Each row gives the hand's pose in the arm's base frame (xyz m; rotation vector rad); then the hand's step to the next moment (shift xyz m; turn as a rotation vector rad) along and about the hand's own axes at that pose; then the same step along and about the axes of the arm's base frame.
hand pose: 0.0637 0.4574 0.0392 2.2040 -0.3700 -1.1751
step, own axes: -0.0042 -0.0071 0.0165 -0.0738 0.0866 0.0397
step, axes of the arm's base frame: -0.0162 0.0013 -0.0087 -0.0714 -0.0454 0.0858
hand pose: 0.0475 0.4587 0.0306 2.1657 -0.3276 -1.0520
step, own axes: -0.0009 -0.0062 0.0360 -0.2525 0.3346 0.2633
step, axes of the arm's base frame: -0.0286 -0.0123 -0.0191 -0.3390 -0.2442 0.2654
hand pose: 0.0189 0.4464 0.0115 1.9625 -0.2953 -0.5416
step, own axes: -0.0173 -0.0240 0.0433 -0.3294 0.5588 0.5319
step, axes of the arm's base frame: -0.0372 -0.0161 -0.0332 -0.5317 -0.5205 0.3873
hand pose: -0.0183 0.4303 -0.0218 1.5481 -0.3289 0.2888
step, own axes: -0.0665 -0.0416 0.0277 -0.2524 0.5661 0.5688
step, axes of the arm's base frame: -0.0461 -0.0263 -0.0641 -0.4644 -0.5593 0.4234
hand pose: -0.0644 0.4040 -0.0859 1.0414 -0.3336 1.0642
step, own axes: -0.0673 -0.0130 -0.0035 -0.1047 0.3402 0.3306
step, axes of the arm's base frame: -0.0229 -0.0356 -0.0540 -0.2587 -0.3008 0.2804
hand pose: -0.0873 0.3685 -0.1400 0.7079 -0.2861 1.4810
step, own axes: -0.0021 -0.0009 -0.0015 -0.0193 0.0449 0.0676
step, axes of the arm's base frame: 0.0003 -0.0007 -0.0026 -0.0289 -0.0583 0.0523
